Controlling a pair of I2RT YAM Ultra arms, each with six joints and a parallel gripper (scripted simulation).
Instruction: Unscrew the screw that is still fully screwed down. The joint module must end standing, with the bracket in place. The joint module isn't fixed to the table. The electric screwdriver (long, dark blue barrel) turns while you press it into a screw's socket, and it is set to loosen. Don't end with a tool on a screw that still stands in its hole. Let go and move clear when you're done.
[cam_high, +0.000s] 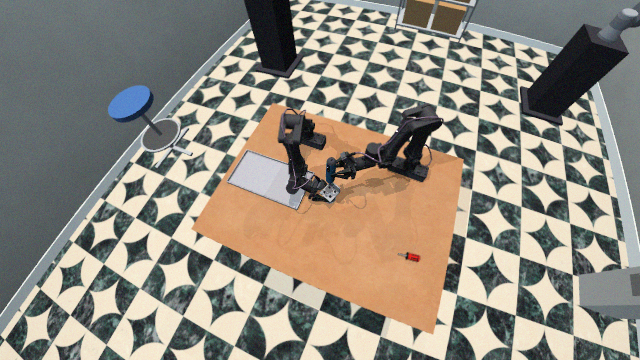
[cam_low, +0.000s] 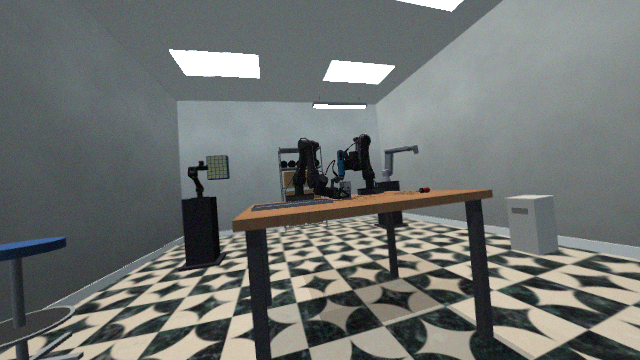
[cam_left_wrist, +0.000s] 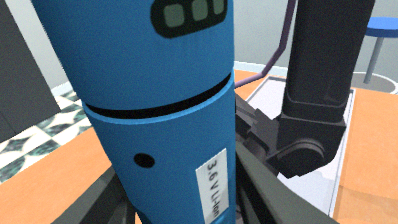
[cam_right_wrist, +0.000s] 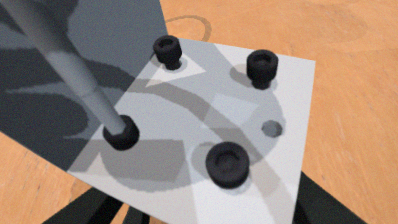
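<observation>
My right hand is right at the round joint module. Round my right hand: grey mat (330 mm to the right, 20 mm below, 10 mm ahead); then grey bracket (50 mm above); then screw (50 mm above, 20 mm to the right, 10 mm ahead).
</observation>
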